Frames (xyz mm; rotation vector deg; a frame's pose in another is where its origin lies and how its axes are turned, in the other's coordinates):
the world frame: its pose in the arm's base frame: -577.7 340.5 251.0 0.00 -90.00 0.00
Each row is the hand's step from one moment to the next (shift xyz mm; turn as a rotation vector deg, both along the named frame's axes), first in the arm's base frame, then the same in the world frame.
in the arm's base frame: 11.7 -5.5 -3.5 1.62 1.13 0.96
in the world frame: -3.5 -5.5 -11.7 0.96 1.13 -1.62
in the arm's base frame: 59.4 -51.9 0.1 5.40 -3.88 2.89
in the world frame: 0.1 -51.9 -59.4 2.89 -3.88 -5.40
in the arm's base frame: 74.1 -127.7 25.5 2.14 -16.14 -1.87
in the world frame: 25.5 -127.7 -74.1 -1.87 -16.14 -2.14
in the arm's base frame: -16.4 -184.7 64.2 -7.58 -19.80 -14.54
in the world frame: 64.2 -184.7 16.4 -14.54 -19.80 7.58
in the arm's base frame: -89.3 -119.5 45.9 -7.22 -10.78 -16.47
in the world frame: 45.9 -119.5 89.3 -16.47 -10.78 7.22
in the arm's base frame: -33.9 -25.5 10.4 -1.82 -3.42 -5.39
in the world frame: 10.4 -25.5 33.9 -5.39 -3.42 1.82
